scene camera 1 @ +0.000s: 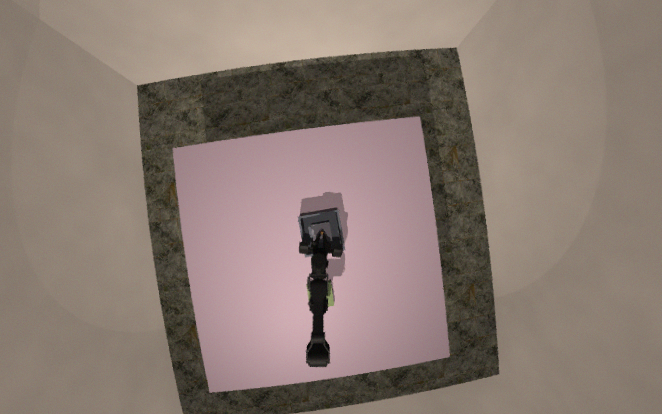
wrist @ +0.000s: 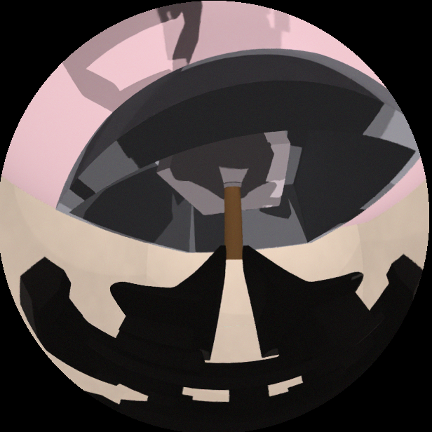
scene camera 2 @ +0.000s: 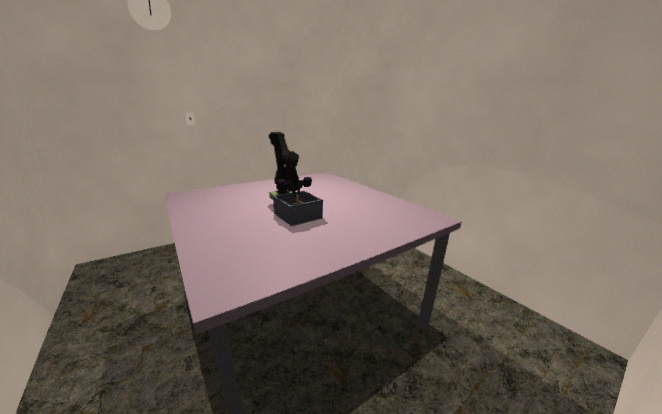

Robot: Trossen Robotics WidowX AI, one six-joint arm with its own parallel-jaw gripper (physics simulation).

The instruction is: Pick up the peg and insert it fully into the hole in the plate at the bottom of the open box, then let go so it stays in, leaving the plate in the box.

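Where they show: gripper, fingertip midpoint: [scene camera 1: 321,233] [scene camera 2: 297,196]; arm's base, origin of the base link: [scene camera 2: 282,192].
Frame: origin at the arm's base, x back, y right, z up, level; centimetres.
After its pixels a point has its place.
The brown peg [scene camera 1: 322,233] {x -33.0, y 2.7, z 8.4 cm} [scene camera 2: 298,199] {x -33.8, y 2.3, z 6.1 cm} [wrist: 233,220] is held roughly upright between the fingertips. My gripper [scene camera 2: 297,193] {x -32.9, y 2.5, z 7.6 cm} [wrist: 233,250] is shut on its upper part, above the open box. The dark grey open box [scene camera 1: 320,216] {x -40.4, y 2.0, z -2.4 cm} [scene camera 2: 306,213] {x -42.3, y 1.5, z 1.2 cm} [wrist: 250,102] stands on the table. The mauve-grey plate [wrist: 202,199] lies at its bottom, partly in shadow. In the wrist view, the peg's lower end meets the near edge of a small pale flared opening in the plate. Whether the tip is inside the hole or above it cannot be told.
The box walls rise around the peg and the plate. The pink table [scene camera 1: 240,200] {x -49.5, y -38.0, z -3.1 cm} [scene camera 2: 240,250] {x -57.7, y 36.9, z -3.1 cm} carries the box and the arm. A green object [scene camera 1: 331,296] [scene camera 2: 273,195] shows partly beneath and beside the arm. Shadows fall beside the box.
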